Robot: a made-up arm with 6 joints. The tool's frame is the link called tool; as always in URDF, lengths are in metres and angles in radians. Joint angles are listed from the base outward. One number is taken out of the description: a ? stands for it. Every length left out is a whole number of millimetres.
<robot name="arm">
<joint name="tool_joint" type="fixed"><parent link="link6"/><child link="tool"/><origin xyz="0 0 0" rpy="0 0 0"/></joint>
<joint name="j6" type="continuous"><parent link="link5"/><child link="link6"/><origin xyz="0 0 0" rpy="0 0 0"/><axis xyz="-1 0 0"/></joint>
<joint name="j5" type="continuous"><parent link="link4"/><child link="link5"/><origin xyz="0 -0.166 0" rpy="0 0 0"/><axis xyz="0 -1 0"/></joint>
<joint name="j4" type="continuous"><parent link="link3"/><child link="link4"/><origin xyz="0.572 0 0" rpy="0 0 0"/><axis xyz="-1 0 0"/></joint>
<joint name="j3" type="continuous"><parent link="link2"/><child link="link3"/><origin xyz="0 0 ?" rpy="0 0 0"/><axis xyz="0 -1 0"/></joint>
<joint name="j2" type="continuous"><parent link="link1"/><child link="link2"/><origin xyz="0 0 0" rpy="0 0 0"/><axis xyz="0 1 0"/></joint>
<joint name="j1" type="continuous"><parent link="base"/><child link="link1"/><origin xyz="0 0 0.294" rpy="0 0 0"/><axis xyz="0 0 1"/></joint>
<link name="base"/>
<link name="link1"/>
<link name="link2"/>
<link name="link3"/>
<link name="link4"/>
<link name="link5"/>
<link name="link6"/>
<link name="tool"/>
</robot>
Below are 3 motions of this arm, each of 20 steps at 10 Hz.
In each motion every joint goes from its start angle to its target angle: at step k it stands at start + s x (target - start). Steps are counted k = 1, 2, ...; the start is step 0. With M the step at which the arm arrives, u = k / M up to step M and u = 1 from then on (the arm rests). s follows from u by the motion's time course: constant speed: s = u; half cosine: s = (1 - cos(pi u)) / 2; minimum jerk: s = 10 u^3 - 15 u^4 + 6 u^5.
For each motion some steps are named. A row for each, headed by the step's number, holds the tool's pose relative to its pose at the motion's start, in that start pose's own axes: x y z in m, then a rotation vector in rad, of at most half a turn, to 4 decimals.
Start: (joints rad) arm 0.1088 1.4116 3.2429 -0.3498 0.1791 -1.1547
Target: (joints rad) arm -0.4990 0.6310 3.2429 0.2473 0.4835 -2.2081
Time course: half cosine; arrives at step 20
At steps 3, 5, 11, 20:
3: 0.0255 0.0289 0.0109 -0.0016 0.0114 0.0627
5: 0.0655 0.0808 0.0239 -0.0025 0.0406 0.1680
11: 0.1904 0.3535 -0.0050 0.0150 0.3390 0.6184
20: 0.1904 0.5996 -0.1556 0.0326 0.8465 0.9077

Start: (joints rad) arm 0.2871 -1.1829 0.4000 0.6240 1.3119 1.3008
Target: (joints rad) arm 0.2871 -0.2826 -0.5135 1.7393 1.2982 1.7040
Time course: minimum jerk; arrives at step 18
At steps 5, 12, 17, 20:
5: -0.0902 0.1023 0.0725 0.0598 -0.1342 0.2282
12: -0.6127 0.1807 0.5557 0.7804 -0.9237 0.8120
17: -0.7337 0.0456 0.6975 1.1420 -1.1060 0.7696
20: -0.7344 0.0443 0.6985 1.1449 -1.1071 0.7689

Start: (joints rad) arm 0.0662 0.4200 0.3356 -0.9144 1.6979 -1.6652
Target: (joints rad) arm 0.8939 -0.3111 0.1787 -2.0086 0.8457 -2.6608
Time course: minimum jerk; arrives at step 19
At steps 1, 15, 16, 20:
1: -0.0005 0.0001 -0.0010 0.0024 -0.0017 -0.0014
15: -0.1554 0.4129 -0.5510 1.6483 -1.7246 -0.7696
16: -0.1492 0.4370 -0.5627 1.6910 -1.8226 -0.7816
20: -0.1431 0.4578 -0.5719 1.7247 -1.9092 -0.7899

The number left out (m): 0.39
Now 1 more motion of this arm.
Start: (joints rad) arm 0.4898 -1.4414 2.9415 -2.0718 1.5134 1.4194
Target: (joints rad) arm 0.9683 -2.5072 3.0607 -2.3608 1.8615 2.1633
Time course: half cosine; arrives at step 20
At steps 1, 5, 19, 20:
1: -0.0004 0.0044 0.0043 0.0022 -0.0013 0.0007
5: -0.0189 0.0944 0.1075 0.0489 -0.0287 0.0239
19: -0.4625 0.2001 0.6660 0.1179 -0.2228 0.4136
20: -0.4670 0.1981 0.6683 0.1167 -0.2251 0.4176

